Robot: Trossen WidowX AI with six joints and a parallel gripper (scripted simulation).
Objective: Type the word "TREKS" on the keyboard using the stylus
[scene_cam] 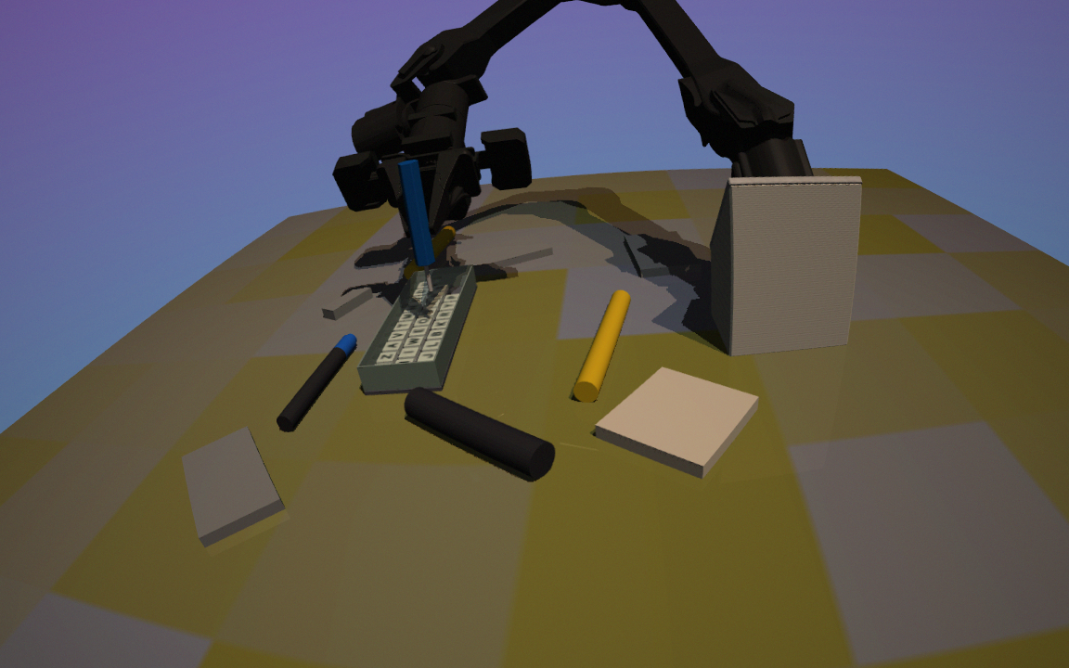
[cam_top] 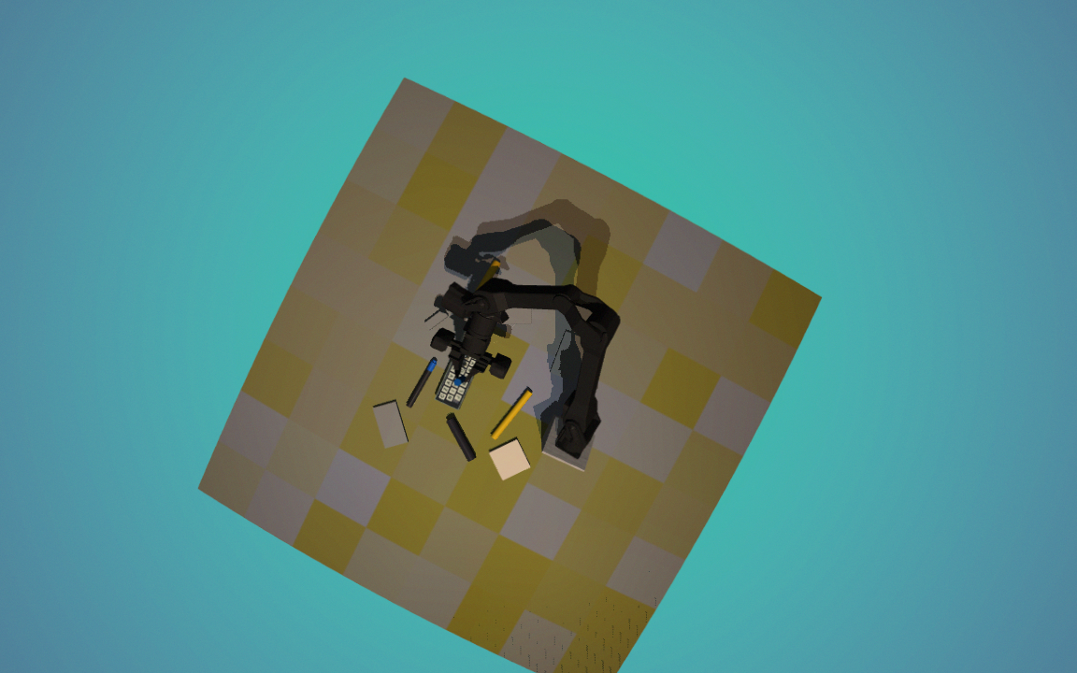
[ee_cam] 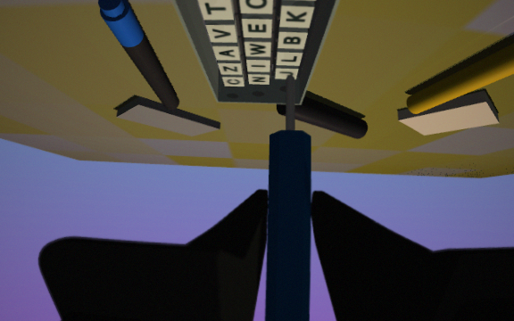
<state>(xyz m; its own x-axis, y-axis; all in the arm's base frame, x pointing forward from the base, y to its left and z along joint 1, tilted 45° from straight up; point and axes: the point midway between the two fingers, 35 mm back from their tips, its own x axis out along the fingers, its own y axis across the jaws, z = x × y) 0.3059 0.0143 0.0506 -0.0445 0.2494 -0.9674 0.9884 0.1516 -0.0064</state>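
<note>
The small grey block lies 14 cm ahead of my gripper tip, 10 cm below it and 9 cm to the right of it. From my gripper tip the other things lie so: grey stylus tip (5 cm below); blue stylus (1 cm below); yellow cylinder (15 cm behind, 9 cm below, 2 cm to the left).
</note>
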